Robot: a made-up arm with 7 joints.
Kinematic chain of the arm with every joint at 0, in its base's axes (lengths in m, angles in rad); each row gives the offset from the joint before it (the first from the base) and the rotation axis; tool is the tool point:
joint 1: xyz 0 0 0 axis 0 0.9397 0.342
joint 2: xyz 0 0 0 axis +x
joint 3: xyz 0 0 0 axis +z
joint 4: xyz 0.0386 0 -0.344 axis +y
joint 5: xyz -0.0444 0 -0.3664 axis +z
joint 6: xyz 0 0 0 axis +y
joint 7: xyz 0 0 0 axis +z
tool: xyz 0 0 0
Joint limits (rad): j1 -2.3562..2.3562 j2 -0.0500..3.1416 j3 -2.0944..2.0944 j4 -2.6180..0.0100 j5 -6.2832..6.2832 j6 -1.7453..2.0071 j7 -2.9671..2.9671
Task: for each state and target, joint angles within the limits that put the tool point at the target. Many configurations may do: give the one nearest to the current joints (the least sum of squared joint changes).
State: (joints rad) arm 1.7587 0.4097 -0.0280 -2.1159 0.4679 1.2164 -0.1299
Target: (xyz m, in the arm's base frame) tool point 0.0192 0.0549 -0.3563
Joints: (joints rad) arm 1.1663 0.2523 -0.1732 -2.3175 0.4679 1.2164 -0.1299
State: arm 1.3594 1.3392 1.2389 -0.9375 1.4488 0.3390 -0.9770
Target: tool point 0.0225 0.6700 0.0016
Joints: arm 1.1658 1.4570 0.7889 -0.9448 1.4488 0.3390 -0.9770
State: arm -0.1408 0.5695 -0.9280 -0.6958 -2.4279 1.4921 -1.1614
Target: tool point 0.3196 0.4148 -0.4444
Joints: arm -0.2212 1.0139 -0.7955 -0.7985 -2.4279 1.4921 -1.1614
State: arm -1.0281 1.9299 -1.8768 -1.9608 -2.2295 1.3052 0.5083
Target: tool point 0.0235 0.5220 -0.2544
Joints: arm -0.5538 1.8672 -2.0944 -1.4776 -2.2295 1.3052 0.5083
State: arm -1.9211 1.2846 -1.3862 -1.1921 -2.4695 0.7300 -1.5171
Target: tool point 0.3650 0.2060 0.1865
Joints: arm -1.7956 1.9700 -1.5177 -1.9826 -2.4695 0.7300 -1.5171
